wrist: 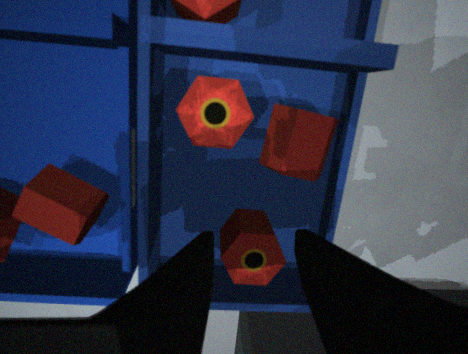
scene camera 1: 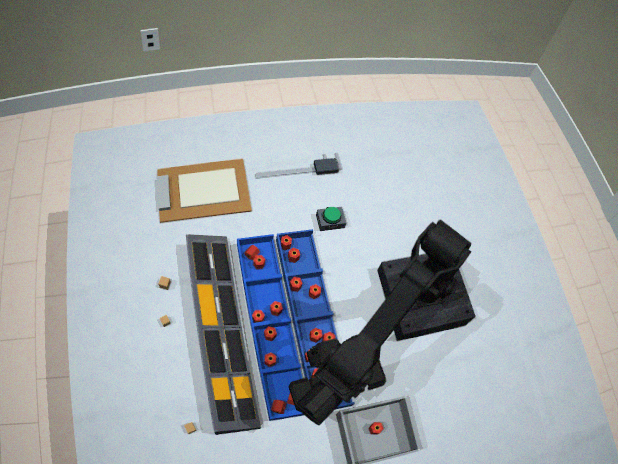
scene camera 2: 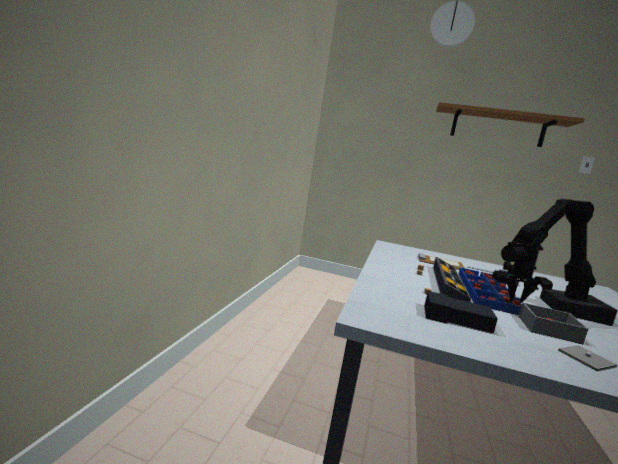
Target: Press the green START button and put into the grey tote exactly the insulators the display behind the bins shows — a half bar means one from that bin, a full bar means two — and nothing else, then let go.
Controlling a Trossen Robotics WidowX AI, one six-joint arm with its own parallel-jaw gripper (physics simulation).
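Observation:
My gripper is open, pointing down over the end bin nearest the tote; the arm hides its fingertips in scene camera 1. A tilted red insulator lies between and below the fingers. An upright insulator and a lying one share that bin. The blue bins hold red insulators. The grey tote holds one insulator. The display shows one full bar in its second section and two half bars in its fourth. The green button stands beyond the bins.
A clipboard and caliper lie beyond the bins. Small wooden cubes lie behind the display. A black box stands beside the display's end, and a flat plate lies near the tote. The arm's base stands opposite the bins.

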